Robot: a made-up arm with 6 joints. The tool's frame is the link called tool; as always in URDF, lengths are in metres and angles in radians. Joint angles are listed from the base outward.
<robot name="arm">
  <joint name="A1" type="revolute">
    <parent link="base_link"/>
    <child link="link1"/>
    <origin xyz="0 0 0.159" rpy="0 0 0"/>
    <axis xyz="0 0 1"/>
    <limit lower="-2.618" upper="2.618"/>
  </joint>
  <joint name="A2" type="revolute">
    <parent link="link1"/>
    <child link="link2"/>
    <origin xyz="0 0 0" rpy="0 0 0"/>
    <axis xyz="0.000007 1 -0.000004"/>
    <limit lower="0" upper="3.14"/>
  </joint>
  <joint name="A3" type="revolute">
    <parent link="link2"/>
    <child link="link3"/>
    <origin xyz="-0.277 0 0.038" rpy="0 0 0"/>
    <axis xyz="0.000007 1 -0.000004"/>
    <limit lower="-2.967" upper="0"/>
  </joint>
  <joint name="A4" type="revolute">
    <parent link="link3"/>
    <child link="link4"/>
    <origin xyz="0.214 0 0.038" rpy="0 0 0"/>
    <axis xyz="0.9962 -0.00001 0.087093"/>
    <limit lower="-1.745" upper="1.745"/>
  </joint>
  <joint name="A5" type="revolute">
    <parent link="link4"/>
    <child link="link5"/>
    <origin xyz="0 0 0" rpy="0 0 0"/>
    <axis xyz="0.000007 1 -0.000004"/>
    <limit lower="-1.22" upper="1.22"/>
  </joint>
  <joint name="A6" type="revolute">
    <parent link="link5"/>
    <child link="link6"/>
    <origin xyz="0.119 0 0.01" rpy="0 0 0"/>
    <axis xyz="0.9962 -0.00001 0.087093"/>
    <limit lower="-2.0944" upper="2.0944"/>
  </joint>
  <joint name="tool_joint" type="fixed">
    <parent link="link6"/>
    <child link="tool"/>
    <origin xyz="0 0 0" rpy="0 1.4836 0"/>
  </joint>
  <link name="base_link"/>
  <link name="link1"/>
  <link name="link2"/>
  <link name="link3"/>
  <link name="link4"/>
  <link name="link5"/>
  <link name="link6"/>
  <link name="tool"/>
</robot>
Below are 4 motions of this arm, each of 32 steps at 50 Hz.
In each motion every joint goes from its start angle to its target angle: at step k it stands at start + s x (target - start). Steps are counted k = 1, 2, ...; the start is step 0. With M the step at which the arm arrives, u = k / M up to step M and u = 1 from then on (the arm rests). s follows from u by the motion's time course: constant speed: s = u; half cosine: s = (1 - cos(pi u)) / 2; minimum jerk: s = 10 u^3 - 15 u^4 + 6 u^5.
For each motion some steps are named. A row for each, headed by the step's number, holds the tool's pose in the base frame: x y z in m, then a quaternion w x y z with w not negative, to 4 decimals.
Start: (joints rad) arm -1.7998 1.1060 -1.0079 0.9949 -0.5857 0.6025
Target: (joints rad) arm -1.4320 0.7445 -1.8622 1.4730 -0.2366 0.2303
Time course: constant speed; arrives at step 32
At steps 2, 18, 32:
2: -0.0976 -0.2017 0.4943 0.7827 0.5266 -0.2381 -0.2310
18: -0.0449 -0.0926 0.6295 0.9114 0.3636 -0.1861 -0.0509
32: -0.0382 0.0748 0.6931 0.9724 0.1697 -0.1150 0.1112

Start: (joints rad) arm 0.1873 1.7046 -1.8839 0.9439 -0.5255 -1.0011
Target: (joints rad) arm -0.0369 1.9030 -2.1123 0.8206 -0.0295 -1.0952
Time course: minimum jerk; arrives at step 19
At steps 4, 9, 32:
4: 0.3768 0.0198 0.5635 0.8640 0.0974 0.4883 -0.0755
9: 0.4055 0.0077 0.5519 0.8439 0.0301 0.5263 -0.0993
32: 0.4409 -0.0186 0.5270 0.7989 -0.0610 0.5836 -0.1319

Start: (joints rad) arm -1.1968 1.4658 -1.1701 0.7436 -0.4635 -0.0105
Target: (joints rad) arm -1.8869 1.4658 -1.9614 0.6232 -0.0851 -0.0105
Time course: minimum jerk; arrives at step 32
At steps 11, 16, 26, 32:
11: 0.0451 -0.3360 0.4808 0.7169 0.5637 0.2388 -0.3336
16: -0.0107 -0.3268 0.5434 0.7301 0.5220 0.1865 -0.3995
26: -0.0850 -0.2676 0.6368 0.7175 0.4374 0.1241 -0.5277
32: -0.0906 -0.2586 0.6458 0.7132 0.4276 0.1191 -0.5425

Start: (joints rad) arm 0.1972 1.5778 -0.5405 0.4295 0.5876 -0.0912
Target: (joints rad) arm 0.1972 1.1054 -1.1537 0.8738 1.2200 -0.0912
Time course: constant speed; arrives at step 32
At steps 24, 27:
24: 0.1875 0.1111 0.3394 0.1532 -0.0144 0.9195 0.3616
27: 0.1764 0.1144 0.3649 0.1694 -0.0366 0.9045 0.3896

